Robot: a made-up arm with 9 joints. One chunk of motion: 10 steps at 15 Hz.
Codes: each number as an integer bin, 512 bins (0 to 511) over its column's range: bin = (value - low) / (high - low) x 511, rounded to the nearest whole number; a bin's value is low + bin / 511 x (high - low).
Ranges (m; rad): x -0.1..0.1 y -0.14..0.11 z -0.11..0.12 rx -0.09..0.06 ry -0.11..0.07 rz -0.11..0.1
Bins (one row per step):
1: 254 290 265 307 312 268
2: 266 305 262 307 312 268
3: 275 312 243 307 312 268
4: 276 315 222 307 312 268
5: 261 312 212 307 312 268
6: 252 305 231 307 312 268
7: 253 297 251 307 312 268
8: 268 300 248 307 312 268
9: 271 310 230 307 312 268
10: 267 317 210 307 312 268
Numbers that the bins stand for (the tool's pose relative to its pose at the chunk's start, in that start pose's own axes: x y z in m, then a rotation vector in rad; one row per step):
1: -0.0006 0.0019 0.0093 0.0001 -0.0001 0.0001
2: 0.0041 0.0092 0.0079 0.0001 -0.0001 0.0001
3: 0.0076 0.0126 -0.0006 0.0001 -0.0001 0.0001
4: 0.0080 0.0141 -0.0101 0.0001 -0.0001 0.0001
5: 0.0022 0.0126 -0.0146 0.0001 -0.0001 0.0001
6: -0.0014 0.0092 -0.0060 0.0001 -0.0001 0.0001
7: -0.0010 0.0053 0.0030 0.0001 -0.0001 0.0001
8: 0.0049 0.0068 0.0016 0.0001 -0.0001 0.0001
9: 0.0061 0.0117 -0.0065 0.0001 -0.0001 0.0001
10: 0.0045 0.0151 -0.0155 0.0001 -0.0001 0.0001

